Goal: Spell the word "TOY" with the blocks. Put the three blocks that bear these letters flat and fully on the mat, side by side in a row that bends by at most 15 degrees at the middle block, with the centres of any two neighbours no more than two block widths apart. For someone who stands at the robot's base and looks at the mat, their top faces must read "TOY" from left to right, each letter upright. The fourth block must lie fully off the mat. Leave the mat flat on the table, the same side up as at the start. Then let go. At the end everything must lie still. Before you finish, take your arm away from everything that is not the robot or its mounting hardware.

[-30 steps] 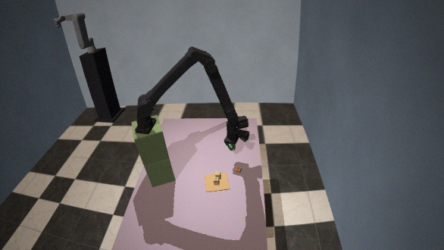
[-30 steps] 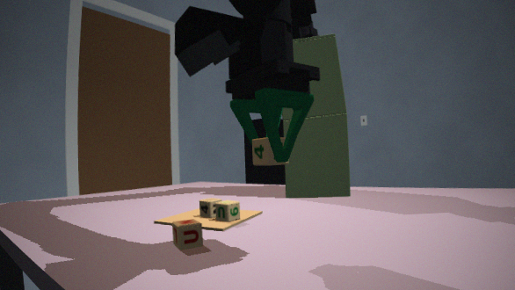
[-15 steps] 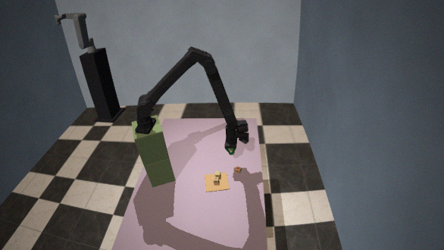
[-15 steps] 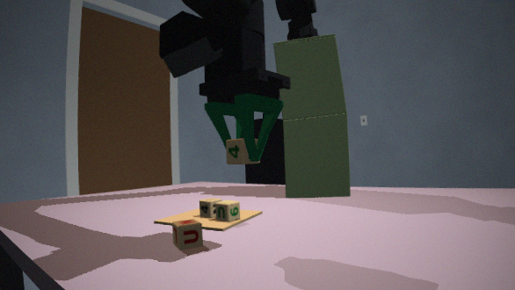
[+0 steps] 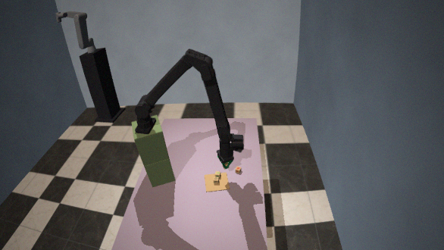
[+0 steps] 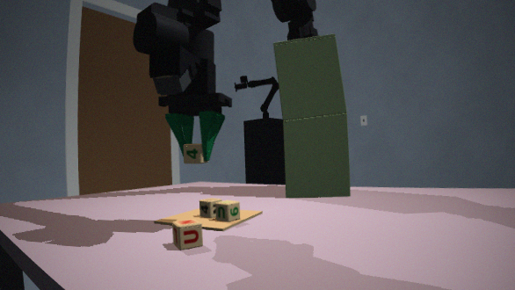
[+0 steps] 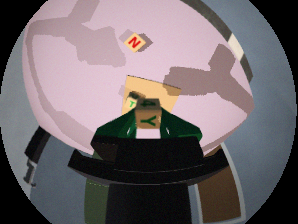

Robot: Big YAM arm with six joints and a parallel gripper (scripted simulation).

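My hand is 90 mm above the black-lettered block, 50 mm past it and 40 mm to the left of it. Also, from my hand: letter block (right at my hand); then tan mat (110 mm below, 50 mm behind, 40 mm to the right).
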